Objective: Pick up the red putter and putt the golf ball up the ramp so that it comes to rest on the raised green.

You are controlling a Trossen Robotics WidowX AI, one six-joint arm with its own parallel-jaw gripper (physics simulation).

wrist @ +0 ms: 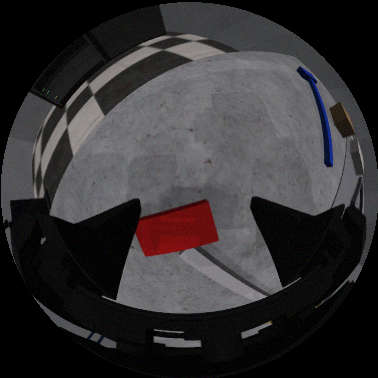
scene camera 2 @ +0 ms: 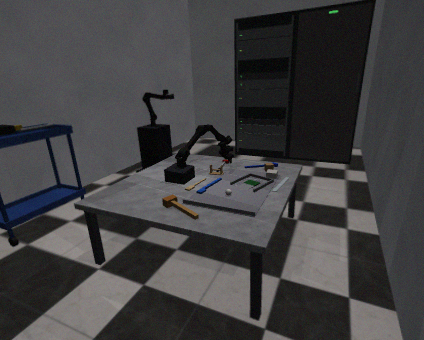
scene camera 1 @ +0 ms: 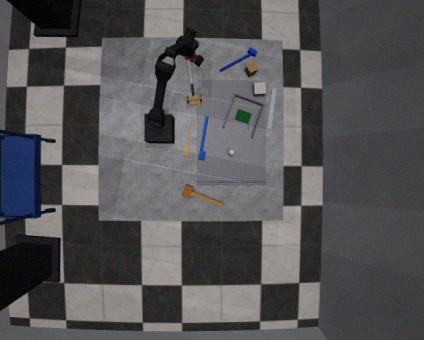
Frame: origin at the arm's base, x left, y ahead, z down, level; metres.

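Seen in the pictures: gripper, fingertip midpoint: (wrist: 197, 203) (scene camera 2: 228, 161) (scene camera 1: 193, 57); arm's base, link origin: (scene camera 2: 181, 166) (scene camera 1: 158, 123).
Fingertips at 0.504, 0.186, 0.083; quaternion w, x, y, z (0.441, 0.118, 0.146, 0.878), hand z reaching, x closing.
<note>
Offsets run from my fingertips to a thing's top centre, as dx, dy, dz. "*": to the spot under its first point. Level surfaces: height alone.
The red putter's head {-0.006, -0.026, -0.010} (scene camera 1: 189, 58) (scene camera 2: 225, 161) (wrist: 177, 228) is a red block below my gripper (scene camera 1: 193, 59) (wrist: 197, 203). The gripper is open and empty. In the wrist view the head appears between the fingers, nearer the left one, which overlaps its edge. The pale shaft {* -0.134, -0.012, -0.001} (scene camera 1: 190, 75) (wrist: 220, 272) runs to a dark grip at a small wooden stand (scene camera 1: 195, 101) (scene camera 2: 216, 171). The white golf ball {-0.655, +0.295, -0.030} (scene camera 1: 231, 152) (scene camera 2: 228, 192) rests on the grey ramp board {dz +0.013} (scene camera 1: 215, 167) (scene camera 2: 240, 201). The green {-0.399, +0.369, +0.007} (scene camera 1: 243, 116) (scene camera 2: 252, 183) lies inside dark rails.
A blue mallet {+0.004, +0.312, -0.010} (scene camera 1: 236, 62) (wrist: 325, 120), a brown block {-0.073, +0.405, -0.044} (scene camera 1: 251, 69) (wrist: 342, 120) and a white block {-0.206, +0.468, -0.032} (scene camera 1: 259, 89) lie beyond the putter. A blue club {-0.565, +0.111, -0.001} (scene camera 1: 204, 135), a small wooden club {-0.571, -0.009, +0.006} (scene camera 1: 187, 137), an orange mallet {-0.972, +0.123, -0.037} (scene camera 1: 206, 197) and a pale strip {-0.323, +0.571, +0.013} (scene camera 1: 272, 108) are around the board.
</note>
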